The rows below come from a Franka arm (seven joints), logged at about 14 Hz.
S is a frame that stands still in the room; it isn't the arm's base.
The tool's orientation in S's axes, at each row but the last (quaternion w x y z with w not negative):
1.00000 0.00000 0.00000 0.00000
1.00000 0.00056 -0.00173 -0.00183
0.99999 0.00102 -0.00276 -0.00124
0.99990 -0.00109 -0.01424 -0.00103
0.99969 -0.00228 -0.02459 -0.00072
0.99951 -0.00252 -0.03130 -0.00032
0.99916 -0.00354 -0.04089 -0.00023
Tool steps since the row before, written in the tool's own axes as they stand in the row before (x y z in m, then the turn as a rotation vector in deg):
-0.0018 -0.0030 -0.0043 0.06 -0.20 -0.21
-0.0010 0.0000 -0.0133 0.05 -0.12 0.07
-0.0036 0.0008 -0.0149 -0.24 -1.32 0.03
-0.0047 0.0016 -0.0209 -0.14 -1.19 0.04
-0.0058 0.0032 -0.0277 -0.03 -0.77 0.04
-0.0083 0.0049 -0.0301 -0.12 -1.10 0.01
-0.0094 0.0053 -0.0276 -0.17 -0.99 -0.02
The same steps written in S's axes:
-0.0018 -0.0030 -0.0043 0.06 -0.20 -0.21
-0.0010 0.0000 -0.0133 0.05 -0.12 0.07
-0.0035 0.0008 -0.0149 -0.24 -1.32 0.03
-0.0041 0.0016 -0.0210 -0.14 -1.19 0.04
-0.0044 0.0031 -0.0280 -0.03 -0.77 0.04
-0.0064 0.0048 -0.0306 -0.12 -1.10 0.01
-0.0071 0.0051 -0.0283 -0.17 -0.99 -0.03

